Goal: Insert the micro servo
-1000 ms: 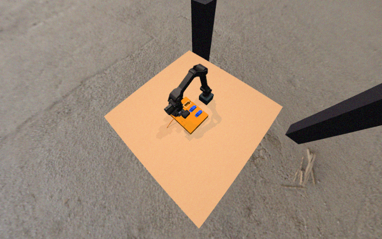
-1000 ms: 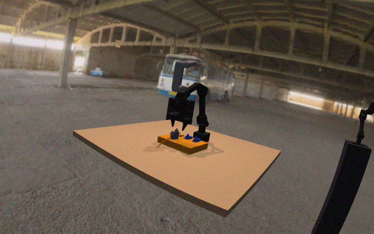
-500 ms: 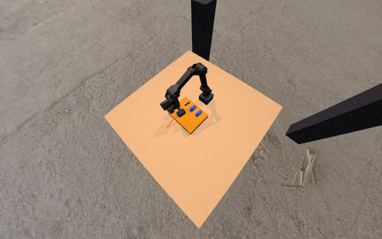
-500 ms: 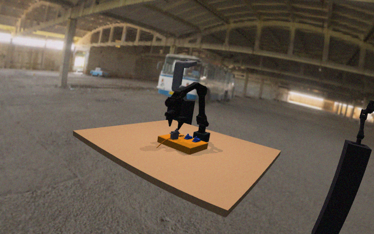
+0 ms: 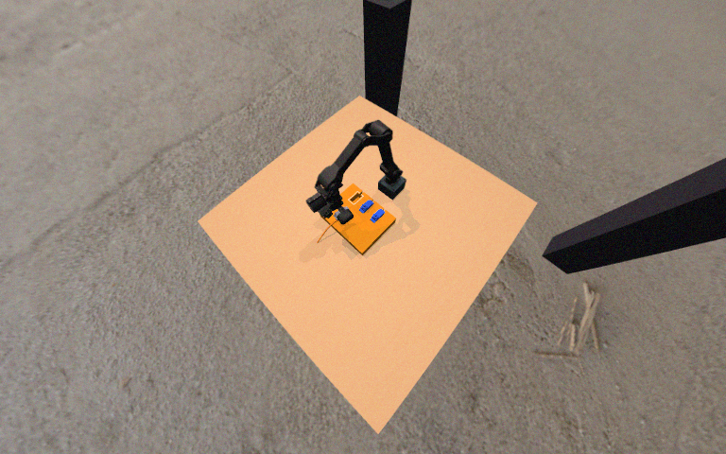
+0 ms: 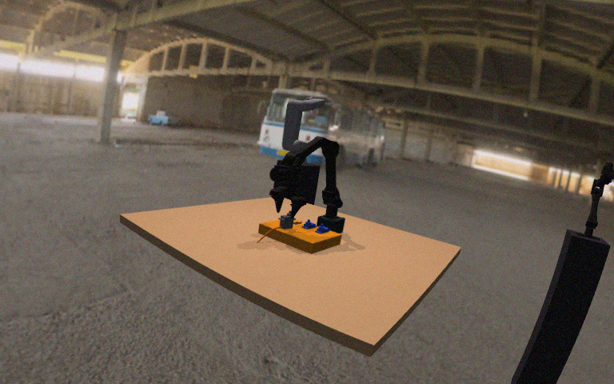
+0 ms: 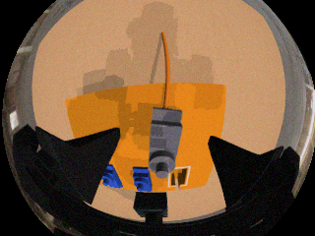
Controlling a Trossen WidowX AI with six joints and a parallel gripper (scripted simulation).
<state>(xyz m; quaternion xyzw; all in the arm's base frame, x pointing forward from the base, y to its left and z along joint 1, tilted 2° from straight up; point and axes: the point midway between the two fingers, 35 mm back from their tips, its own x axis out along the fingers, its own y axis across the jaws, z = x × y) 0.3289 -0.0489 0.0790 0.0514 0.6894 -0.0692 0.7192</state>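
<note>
My gripper tip is 8 cm above the orange robot deck, 5 cm to the right of it and 3 cm past it.
</note>
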